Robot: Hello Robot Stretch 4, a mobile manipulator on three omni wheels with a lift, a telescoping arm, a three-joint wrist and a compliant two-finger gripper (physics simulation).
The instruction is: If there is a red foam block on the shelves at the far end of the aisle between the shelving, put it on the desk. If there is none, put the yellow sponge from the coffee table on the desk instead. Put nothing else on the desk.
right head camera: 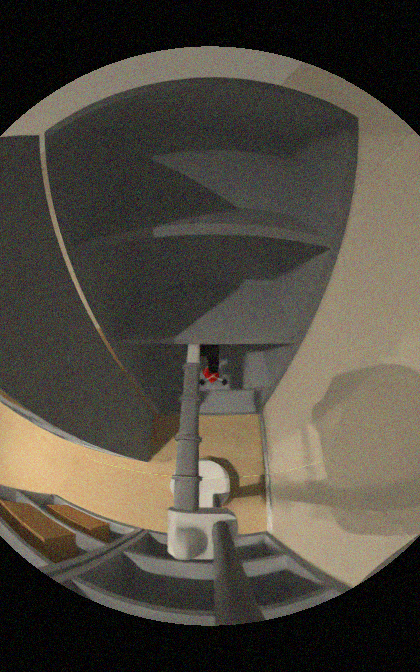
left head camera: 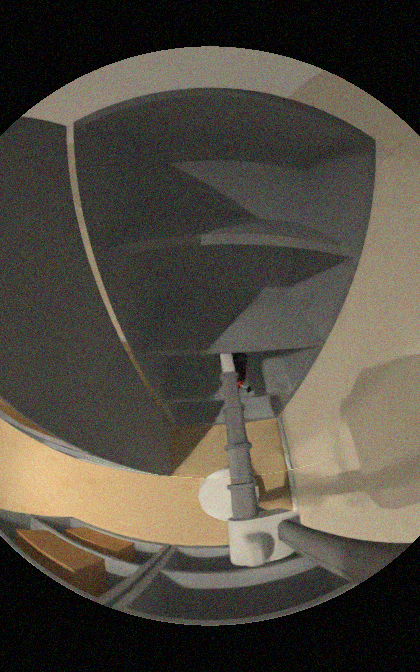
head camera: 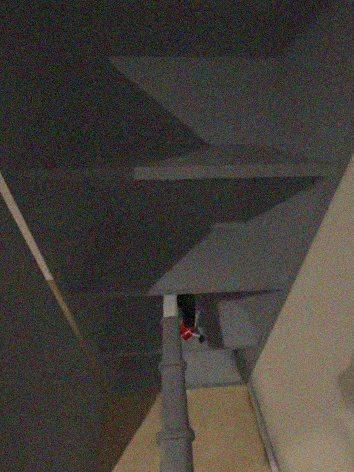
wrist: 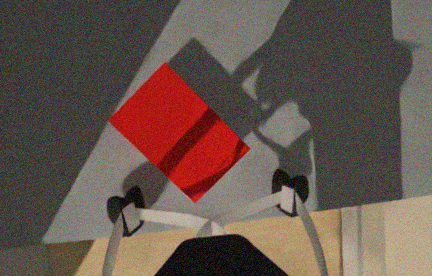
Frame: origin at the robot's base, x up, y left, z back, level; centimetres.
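Where they show: gripper, fingertip midpoint: [head camera: 188, 342] [wrist: 209, 193].
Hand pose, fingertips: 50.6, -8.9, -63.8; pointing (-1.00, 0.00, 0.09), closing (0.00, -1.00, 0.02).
After its pixels a point has its place, as x, y, z.
A red block [wrist: 175, 125] @(55.1, -7.1, -70.9) [head camera: 186, 332] [left head camera: 240, 384] [right head camera: 210, 375] lies on a low grey shelf board [wrist: 85, 215] @(50.6, 3.0, -63.1) [head camera: 215, 370] @(4.9, -29.4, -67.6) [right head camera: 225, 401], turned diagonally in the wrist view. My gripper [wrist: 209, 193] @(50.6, -8.9, -63.8) [right head camera: 213, 382] is open and empty, near the shelf's front edge. In the wrist view its fingertips are apart on either side of the block's nearest corner, with most of the block beyond them. Shadows of the gripper fall across the block and board. In the head view the arm hides part of the gripper. The desk, coffee table and yellow sponge do not show.
Higher shelf boards [head camera: 230, 172] @(140.3, -17.6, -60.5) [right head camera: 240, 231] stand above the arm. A tall dark panel [head camera: 30, 350] @(91.9, 44.1, -42.7) rises on the left, and a beige wall [head camera: 310, 325] @(88.0, -51.2, -47.2) on the right. Brown boxes [left head camera: 60, 555] [right head camera: 40, 525] sit on shelving at the lower left. Wooden floor [head camera: 225, 425] @(-2.7, -30.1, -41.5) lies before the shelves.
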